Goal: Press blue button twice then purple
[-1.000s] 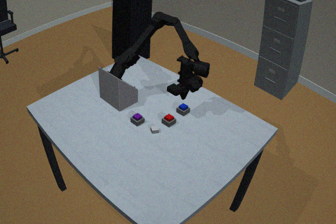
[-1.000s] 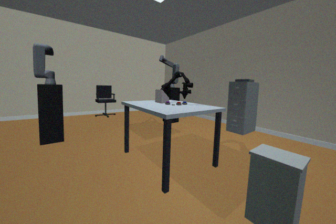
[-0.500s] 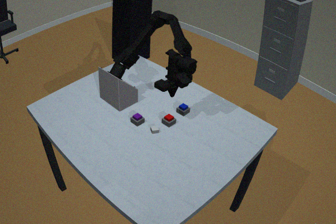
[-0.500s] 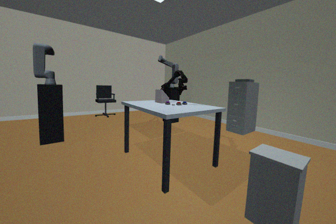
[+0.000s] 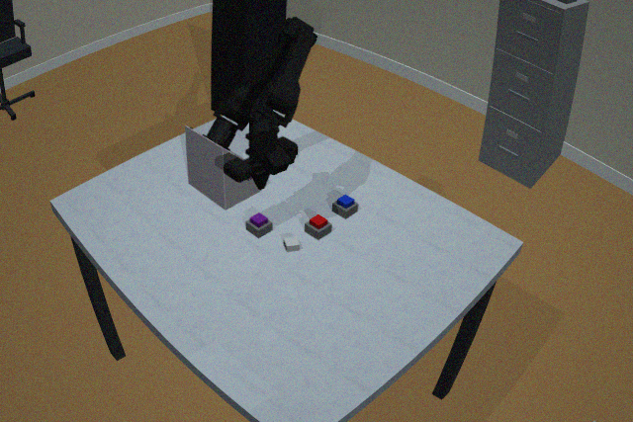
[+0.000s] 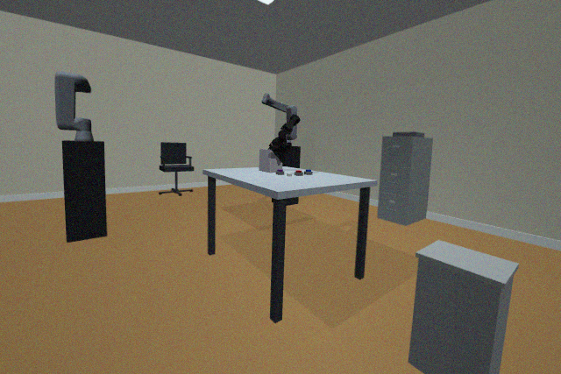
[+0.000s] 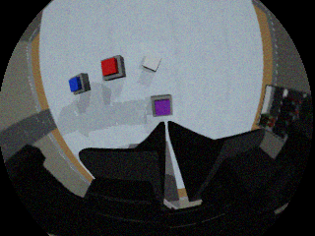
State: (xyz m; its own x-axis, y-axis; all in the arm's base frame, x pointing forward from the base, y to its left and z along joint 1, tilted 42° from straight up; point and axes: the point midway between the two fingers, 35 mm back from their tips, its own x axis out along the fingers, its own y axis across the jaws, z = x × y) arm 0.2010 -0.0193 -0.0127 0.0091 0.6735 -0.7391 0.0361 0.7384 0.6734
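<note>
Now: gripper tip 1 cm past the purple button and 9 cm above it. The rest, counted from my gripper tip: red button: 10 cm ahead, 10 cm to the left, 9 cm below; small grey block: 10 cm ahead, 1 cm to the left, 12 cm below; blue button: 9 cm ahead, 21 cm to the left, 9 cm below.
</note>
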